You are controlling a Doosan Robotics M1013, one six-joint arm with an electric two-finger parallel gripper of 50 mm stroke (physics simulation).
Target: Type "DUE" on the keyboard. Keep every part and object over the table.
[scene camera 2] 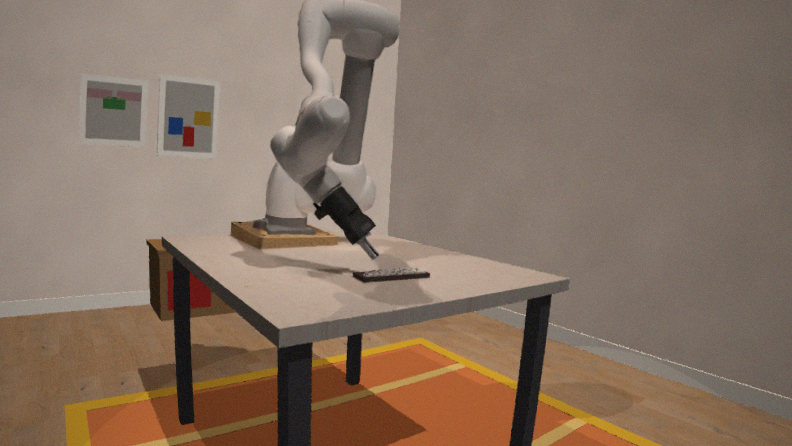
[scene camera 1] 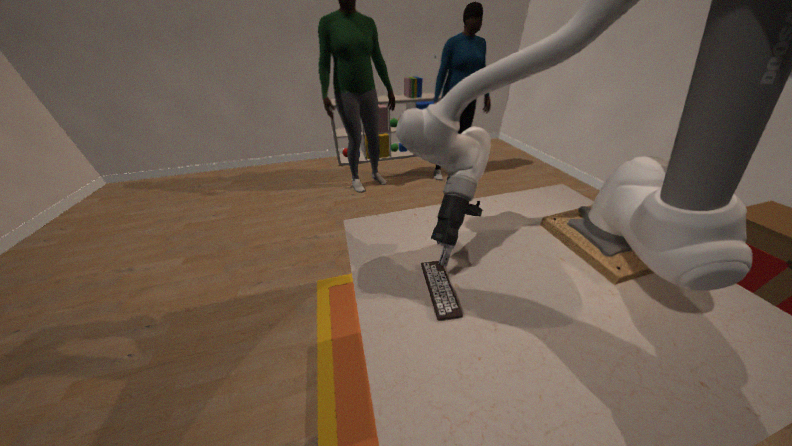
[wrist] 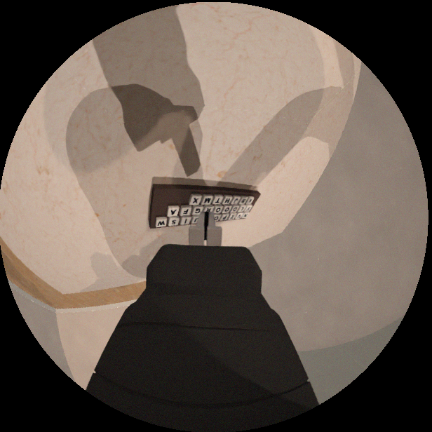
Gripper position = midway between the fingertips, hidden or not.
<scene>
In view: my gripper (scene camera 2: 376, 257) and a dark brown keyboard (scene camera 1: 444, 301).
The dark brown keyboard also shows in scene camera 2 (scene camera 2: 405, 273) and in the wrist view (wrist: 171, 204). My gripper is seen too in scene camera 1 (scene camera 1: 442, 265) and in the wrist view (wrist: 206, 220).
</scene>
